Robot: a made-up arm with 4 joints.
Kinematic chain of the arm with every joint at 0, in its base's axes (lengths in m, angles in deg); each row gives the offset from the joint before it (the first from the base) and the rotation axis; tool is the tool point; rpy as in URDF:
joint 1: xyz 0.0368 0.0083 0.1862 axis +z
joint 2: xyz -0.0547 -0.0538 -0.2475 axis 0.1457 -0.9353 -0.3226
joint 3: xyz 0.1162 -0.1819 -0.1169 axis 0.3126 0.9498 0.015
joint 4: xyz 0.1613 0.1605 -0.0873 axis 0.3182 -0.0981 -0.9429
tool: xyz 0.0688 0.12 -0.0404 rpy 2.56 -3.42 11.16
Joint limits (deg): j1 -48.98..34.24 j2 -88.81..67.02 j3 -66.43..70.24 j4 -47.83..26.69
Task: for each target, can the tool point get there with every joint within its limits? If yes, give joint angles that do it. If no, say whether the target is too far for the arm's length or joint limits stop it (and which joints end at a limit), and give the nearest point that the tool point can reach.
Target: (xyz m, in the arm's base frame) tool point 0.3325 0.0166 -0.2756
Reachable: yes | joints -7.05 -9.14 -41.92 -16.75
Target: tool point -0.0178 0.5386 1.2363
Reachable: no: too far | nearest point 0.2176 -0.0287 0.2780 | short by 1.138 m
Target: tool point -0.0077 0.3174 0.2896
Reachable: no: joint limits stop it (at a limit: joint 1, joint 3) | nearest point 0.2819 0.0671 0.2016 | short by 0.393 m
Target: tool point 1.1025 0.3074 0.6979
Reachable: no: too far | nearest point 0.3877 0.0571 0.1833 | short by 0.916 m
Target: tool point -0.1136 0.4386 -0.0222
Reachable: no: joint limits stop it (at a limit: joint 1, joint 2, joint 3) | nearest point -0.1645 0.2560 -0.1534 | short by 0.231 m
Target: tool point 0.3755 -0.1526 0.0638
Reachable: yes | joints -13.69 43.78 -18.95 7.37
